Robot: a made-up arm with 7 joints. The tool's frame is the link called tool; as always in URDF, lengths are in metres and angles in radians. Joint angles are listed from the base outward.
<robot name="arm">
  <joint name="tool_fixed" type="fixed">
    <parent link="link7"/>
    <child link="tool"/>
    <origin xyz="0.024 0.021 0.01" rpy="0 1.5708 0"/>
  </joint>
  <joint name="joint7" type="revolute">
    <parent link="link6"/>
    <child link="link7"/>
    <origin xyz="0.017 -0.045 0.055" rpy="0 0 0"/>
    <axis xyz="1 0 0"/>
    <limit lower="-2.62" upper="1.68"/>
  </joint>
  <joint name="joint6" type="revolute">
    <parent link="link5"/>
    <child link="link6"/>
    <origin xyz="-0.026 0.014 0.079" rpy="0 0 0"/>
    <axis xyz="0 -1 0"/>
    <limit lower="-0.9" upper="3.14"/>
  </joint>
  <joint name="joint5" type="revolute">
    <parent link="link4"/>
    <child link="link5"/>
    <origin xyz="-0.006 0.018 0.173" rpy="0 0 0"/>
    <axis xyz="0 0 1"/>
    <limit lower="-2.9" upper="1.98"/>
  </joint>
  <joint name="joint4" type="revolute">
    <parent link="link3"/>
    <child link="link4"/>
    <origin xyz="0.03 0.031 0.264" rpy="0 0 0"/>
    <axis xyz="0 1 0"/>
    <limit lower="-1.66" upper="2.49"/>
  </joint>
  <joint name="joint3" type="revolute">
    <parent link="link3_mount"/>
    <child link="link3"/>
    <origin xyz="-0.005 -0.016 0.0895" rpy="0 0 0"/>
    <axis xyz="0 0 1"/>
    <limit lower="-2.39" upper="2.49"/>
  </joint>
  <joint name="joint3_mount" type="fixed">
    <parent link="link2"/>
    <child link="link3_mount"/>
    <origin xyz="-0.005 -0.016 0.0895" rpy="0 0 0"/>
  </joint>
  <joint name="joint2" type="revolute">
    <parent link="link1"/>
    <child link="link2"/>
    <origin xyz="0.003 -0.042 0.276" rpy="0 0 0"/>
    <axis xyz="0 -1 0"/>
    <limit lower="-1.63" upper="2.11"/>
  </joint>
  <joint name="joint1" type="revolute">
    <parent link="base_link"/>
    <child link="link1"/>
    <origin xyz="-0.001 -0.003 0.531" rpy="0 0 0"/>
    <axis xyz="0 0 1"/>
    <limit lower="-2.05" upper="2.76"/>
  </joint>
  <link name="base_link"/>
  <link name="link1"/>
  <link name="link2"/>
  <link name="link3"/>
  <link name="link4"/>
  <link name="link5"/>
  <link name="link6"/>
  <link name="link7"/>
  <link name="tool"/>
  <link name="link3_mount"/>
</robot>
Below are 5 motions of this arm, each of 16 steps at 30 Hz.
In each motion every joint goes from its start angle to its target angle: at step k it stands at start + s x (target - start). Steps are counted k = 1, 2, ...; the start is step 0. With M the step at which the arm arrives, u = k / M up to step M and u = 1 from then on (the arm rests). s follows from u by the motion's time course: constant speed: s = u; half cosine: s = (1 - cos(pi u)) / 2; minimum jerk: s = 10 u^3 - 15 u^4 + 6 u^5.
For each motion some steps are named. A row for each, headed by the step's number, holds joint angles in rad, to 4 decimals.
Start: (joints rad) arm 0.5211 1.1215 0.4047 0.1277 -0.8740 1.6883 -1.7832
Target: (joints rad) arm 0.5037 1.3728 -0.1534 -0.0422 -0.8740 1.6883 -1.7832
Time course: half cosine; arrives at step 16
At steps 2, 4, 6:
2: 0.5204 1.1311 0.3835 0.1212 -0.8740 1.6883 -1.7832
4: 0.5186 1.1583 0.3230 0.1028 -0.8740 1.6883 -1.7832
6: 0.5157 1.1991 0.2324 0.0753 -0.8740 1.6883 -1.7832

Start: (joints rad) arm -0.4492 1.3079 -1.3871 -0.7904 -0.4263 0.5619 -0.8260
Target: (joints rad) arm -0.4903 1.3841 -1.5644 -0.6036 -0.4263 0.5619 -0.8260
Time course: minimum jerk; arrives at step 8
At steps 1, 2, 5, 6, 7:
1: -0.4499 1.3091 -1.3899 -0.7874 -0.4263 0.5619 -0.8260
2: -0.4535 1.3158 -1.4055 -0.7711 -0.4263 0.5619 -0.8260
5: -0.4790 1.3631 -1.5156 -0.6550 -0.4263 0.5619 -0.8260
6: -0.4860 1.3762 -1.5460 -0.6229 -0.4263 0.5619 -0.8260
7: -0.4896 1.3829 -1.5616 -0.6066 -0.4263 0.5619 -0.8260

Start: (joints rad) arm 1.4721 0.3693 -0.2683 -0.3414 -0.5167 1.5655 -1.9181
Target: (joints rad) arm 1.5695 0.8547 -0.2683 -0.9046 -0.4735 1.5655 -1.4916
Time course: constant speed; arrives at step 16
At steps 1, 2, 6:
1: 1.4782 0.3996 -0.2683 -0.3766 -0.5140 1.5655 -1.8914
2: 1.4843 0.4300 -0.2683 -0.4118 -0.5113 1.5655 -1.8648
6: 1.5086 0.5513 -0.2683 -0.5526 -0.5005 1.5655 -1.7582

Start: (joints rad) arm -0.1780 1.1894 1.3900 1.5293 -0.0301 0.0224 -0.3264
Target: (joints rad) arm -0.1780 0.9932 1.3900 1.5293 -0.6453 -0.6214 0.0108
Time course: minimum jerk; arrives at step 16
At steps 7, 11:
7: -0.1780 1.1141 1.3900 1.5293 -0.2664 -0.2248 -0.1969
11: -0.1780 1.0285 1.3900 1.5293 -0.5346 -0.5055 -0.0499

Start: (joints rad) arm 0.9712 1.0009 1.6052 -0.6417 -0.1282 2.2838 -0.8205
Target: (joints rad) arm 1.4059 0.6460 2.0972 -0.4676 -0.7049 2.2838 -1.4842
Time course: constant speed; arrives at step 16
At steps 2, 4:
2: 1.0255 0.9565 1.6667 -0.6199 -0.2003 2.2838 -0.9035
4: 1.0799 0.9122 1.7282 -0.5982 -0.2724 2.2838 -0.9864

